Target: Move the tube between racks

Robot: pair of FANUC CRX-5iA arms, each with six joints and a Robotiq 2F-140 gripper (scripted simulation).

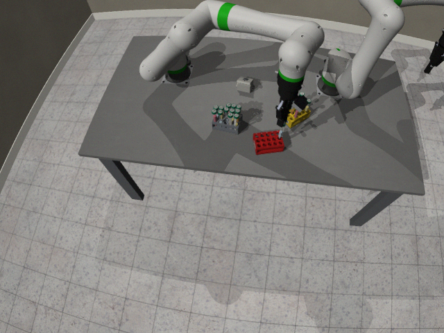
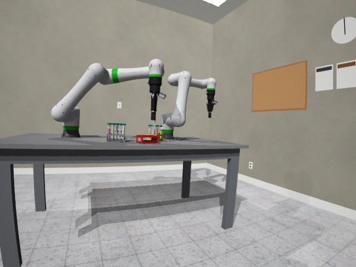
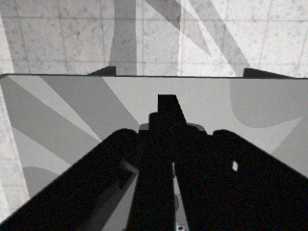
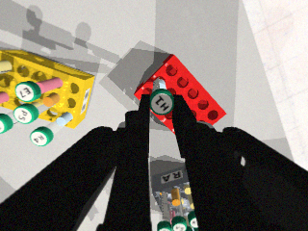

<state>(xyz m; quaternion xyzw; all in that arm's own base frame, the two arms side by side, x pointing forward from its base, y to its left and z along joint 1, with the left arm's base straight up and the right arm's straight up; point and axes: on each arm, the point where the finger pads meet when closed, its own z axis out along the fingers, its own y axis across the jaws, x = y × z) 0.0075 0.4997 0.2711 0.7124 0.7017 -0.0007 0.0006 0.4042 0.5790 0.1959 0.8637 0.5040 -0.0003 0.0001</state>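
Now: right hand 8 cm above the green-capped tube marked h1 and 1 cm to the right of it. Round my right hand: red rack: 17 cm below, 4 cm to the right, 2 cm ahead; green-capped tube marked r4: 16 cm behind, 13 cm below, 3 cm to the left; yellow rack RB: 17 cm below, 17 cm behind, 8 cm to the left.
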